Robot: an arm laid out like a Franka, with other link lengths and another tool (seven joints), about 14 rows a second.
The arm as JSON. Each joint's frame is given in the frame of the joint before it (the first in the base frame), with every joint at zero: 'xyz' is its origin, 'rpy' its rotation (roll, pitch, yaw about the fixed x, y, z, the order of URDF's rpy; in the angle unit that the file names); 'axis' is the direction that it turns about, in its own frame. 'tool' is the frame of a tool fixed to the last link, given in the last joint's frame.
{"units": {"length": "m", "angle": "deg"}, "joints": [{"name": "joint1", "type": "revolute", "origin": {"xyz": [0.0, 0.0, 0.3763], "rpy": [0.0, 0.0, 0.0]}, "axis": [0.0, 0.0, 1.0]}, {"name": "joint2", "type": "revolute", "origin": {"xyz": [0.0, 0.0, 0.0], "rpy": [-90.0, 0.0, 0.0]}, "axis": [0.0, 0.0, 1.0]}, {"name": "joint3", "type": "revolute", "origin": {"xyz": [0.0, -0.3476, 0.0], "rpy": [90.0, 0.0, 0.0]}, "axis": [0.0, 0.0, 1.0]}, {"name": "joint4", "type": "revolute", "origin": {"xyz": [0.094, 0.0, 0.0], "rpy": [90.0, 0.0, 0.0]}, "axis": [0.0, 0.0, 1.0]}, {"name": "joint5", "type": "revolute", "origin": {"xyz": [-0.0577, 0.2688, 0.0], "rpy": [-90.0, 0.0, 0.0]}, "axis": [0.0, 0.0, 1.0]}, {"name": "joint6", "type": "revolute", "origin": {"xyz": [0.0, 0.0, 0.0], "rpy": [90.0, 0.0, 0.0]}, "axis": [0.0, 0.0, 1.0]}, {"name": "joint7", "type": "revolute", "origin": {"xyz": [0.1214, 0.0, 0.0], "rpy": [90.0, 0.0, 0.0]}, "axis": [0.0, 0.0, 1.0]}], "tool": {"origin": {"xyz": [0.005, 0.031, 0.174], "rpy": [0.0, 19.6, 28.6]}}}
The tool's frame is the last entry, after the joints.
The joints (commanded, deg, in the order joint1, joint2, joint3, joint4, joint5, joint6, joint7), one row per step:
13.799, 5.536, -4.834, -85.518, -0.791, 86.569, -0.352
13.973, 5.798, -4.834, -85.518, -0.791, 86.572, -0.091
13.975, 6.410, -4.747, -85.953, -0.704, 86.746, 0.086
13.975, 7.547, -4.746, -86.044, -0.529, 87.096, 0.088
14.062, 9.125, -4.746, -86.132, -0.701, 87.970, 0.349
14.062, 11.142, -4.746, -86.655, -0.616, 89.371, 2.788
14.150, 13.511, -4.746, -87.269, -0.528, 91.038, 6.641
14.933, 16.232, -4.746, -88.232, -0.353, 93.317, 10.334
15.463, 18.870, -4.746, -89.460, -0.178, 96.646, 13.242
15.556, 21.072, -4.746, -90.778, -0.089, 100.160, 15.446
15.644, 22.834, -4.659, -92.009, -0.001, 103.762, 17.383
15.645, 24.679, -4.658, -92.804, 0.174, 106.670, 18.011
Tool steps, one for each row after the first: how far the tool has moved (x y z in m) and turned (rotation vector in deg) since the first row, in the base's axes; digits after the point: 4 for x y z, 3 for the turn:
0.0006, 0.0017, -0.0023, -0.082, 0.242, -0.086
0.0021, 0.0031, -0.0103, -0.192, 1.104, -0.176
0.0066, 0.0048, -0.0205, -0.254, 1.979, -0.179
0.0138, 0.0066, -0.0336, -0.706, 2.696, -0.325
0.0212, 0.0085, -0.0528, -1.231, 3.697, -2.729
0.0284, 0.0111, -0.0757, -2.033, 4.785, -6.440
0.0352, 0.0208, -0.1036, -2.900, 5.932, -9.299
0.0434, 0.0284, -0.1314, -3.487, 6.261, -11.626
0.0509, 0.0313, -0.1558, -3.866, 6.108, -13.682
0.0575, 0.0347, -0.1754, -3.949, 5.404, -15.406
0.0638, 0.0364, -0.1945, -3.919, 5.116, -16.044

